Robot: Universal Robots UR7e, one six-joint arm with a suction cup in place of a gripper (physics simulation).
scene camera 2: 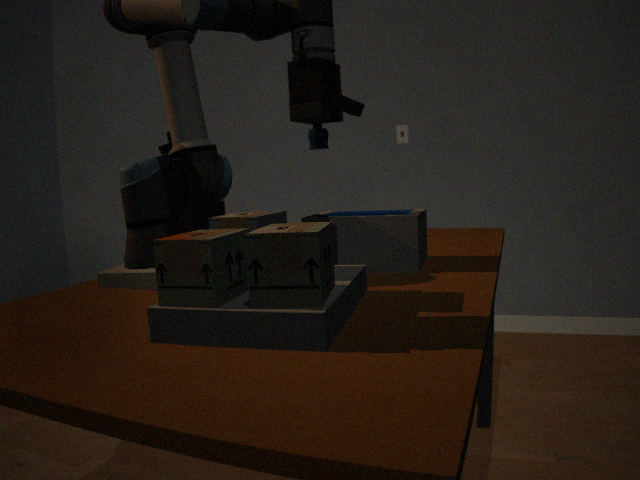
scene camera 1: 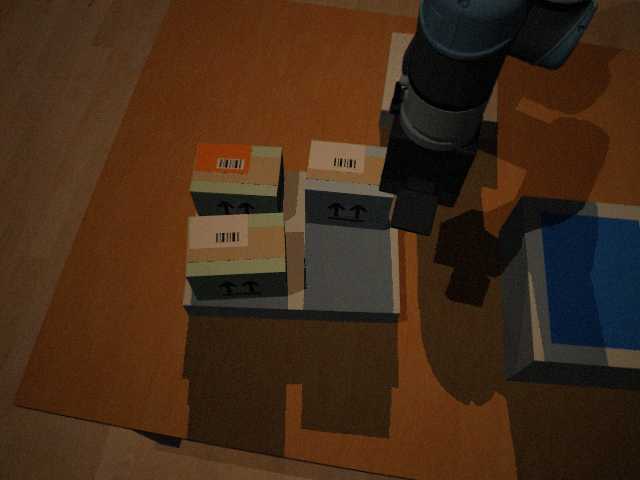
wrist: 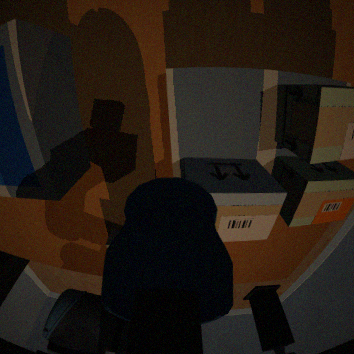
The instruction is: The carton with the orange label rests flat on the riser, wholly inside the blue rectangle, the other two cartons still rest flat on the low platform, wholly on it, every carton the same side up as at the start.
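Frame: origin at the arm's base, x ahead, y left, z up, level; millimetres.
Where they show: hand, its tool point: (scene camera 2: 318,148) (wrist: 170,217).
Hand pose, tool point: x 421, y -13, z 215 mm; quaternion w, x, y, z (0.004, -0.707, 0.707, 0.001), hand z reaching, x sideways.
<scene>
Things, the pixels of their top centre, and the offset from my tool point.
- carton with the orange label, centre of its top: (scene camera 2: 204,233) (scene camera 1: 236,168) (wrist: 328,203) dx -55, dy -255, dz -120 mm
- low grey platform, centre of its top: (scene camera 2: 272,283) (scene camera 1: 295,236) (wrist: 265,145) dx -13, dy -155, dz -208 mm
- grey riser, centre of its top: (scene camera 1: 597,278) (scene camera 2: 367,212) dx -26, dy +283, dz -136 mm
- blue rectangle, centre of its top: (scene camera 1: 597,278) (scene camera 2: 367,212) dx -26, dy +283, dz -136 mm
The carton with the orange label (scene camera 1: 235,178) (scene camera 2: 193,271) (wrist: 295,200) stands upright on the low grey platform (scene camera 1: 346,268) (scene camera 2: 237,328) (wrist: 217,115), at its back left in scene camera 1. A white-label carton (scene camera 1: 237,253) (scene camera 2: 289,271) (wrist: 335,130) stands in front of it. Another white-label carton (scene camera 1: 343,183) (scene camera 2: 248,221) (wrist: 235,197) stands at the platform's back right. The arrows on their sides point up. The grey riser (scene camera 1: 573,374) (scene camera 2: 377,245) bears the blue rectangle (scene camera 1: 568,289) (scene camera 2: 369,212) (wrist: 12,135). My suction cup (scene camera 2: 318,148) is open, with no carton on it, high above the table; the arm hides it in scene camera 1.
The riser stands to the right of the platform in scene camera 1. The arm's pale base plate (scene camera 1: 398,59) (scene camera 2: 129,279) lies behind the cartons. The wooden table's edge (scene camera 2: 232,444) runs along the front in scene camera 2. Shadows of the arm and cartons darken the table.
</scene>
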